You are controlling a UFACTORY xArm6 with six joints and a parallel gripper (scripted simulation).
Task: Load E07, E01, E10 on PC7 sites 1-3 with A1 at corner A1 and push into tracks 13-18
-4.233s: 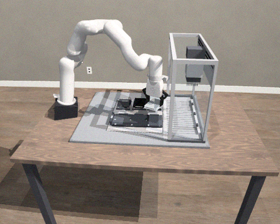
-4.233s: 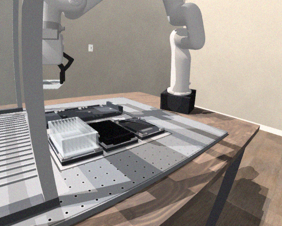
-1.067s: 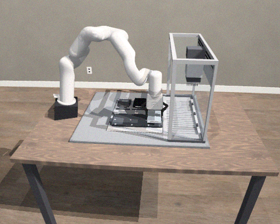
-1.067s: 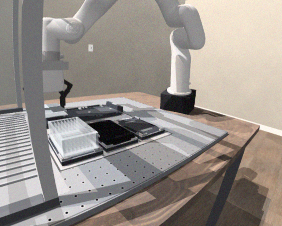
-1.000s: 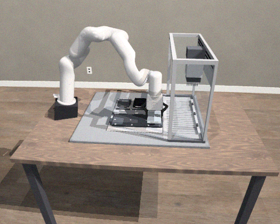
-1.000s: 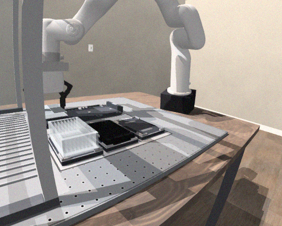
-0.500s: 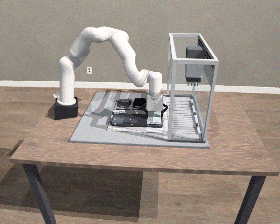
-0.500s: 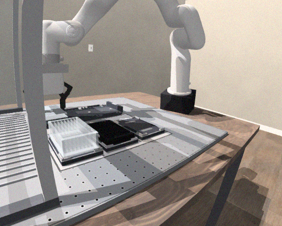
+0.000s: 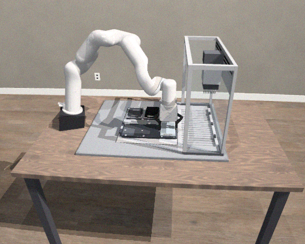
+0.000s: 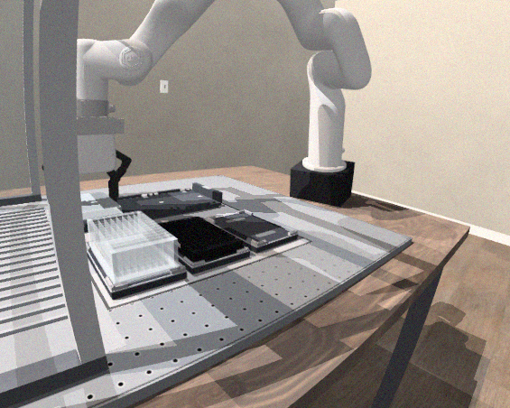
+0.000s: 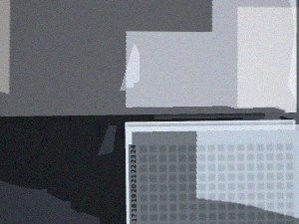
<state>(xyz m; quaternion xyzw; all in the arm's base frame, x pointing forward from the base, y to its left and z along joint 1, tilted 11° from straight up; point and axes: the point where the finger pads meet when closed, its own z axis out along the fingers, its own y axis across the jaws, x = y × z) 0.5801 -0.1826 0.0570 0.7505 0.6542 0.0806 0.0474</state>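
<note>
Right now my hand is 8 cm past the black 96-well plate E01, 23 cm to the right of it and 2 cm above it. Also, from my hand: dark carrier PC7: 11 cm behind, 1 cm to the left, 2 cm below; corner mark: 13 cm behind, 17 cm to the left, 3 cm below; 384-well plate E10: 1 cm below.
</note>
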